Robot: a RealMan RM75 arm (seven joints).
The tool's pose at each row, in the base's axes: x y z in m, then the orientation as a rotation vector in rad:
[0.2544 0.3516 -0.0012 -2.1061 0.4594 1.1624]
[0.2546 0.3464 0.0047 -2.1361 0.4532 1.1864]
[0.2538 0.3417 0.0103 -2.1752 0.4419 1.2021]
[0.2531 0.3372 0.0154 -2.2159 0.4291 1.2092]
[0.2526 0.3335 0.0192 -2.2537 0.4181 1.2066]
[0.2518 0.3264 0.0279 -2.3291 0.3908 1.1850]
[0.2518 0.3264 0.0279 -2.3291 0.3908 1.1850]
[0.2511 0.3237 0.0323 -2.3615 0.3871 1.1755]
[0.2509 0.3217 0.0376 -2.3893 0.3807 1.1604]
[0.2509 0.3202 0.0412 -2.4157 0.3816 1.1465]
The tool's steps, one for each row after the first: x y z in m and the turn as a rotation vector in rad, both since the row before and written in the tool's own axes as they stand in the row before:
[-0.0050 0.0013 -0.0060 -0.0361 -0.0012 0.0110]
[-0.0052 0.0018 -0.0048 -0.0409 0.0063 0.0059]
[-0.0047 0.0020 -0.0045 -0.0387 0.0115 0.0020]
[-0.0034 0.0019 -0.0036 -0.0317 0.0159 -0.0008]
[-0.0076 0.0034 -0.0076 -0.0577 0.0393 -0.0103]
[0.0000 0.0000 0.0000 0.0000 0.0000 0.0000]
[-0.0039 0.0013 -0.0032 -0.0233 0.0184 0.0014]
[-0.0043 0.0003 -0.0037 -0.0178 0.0191 -0.0031]
[-0.0028 0.0003 -0.0027 -0.0159 0.0190 0.0021]

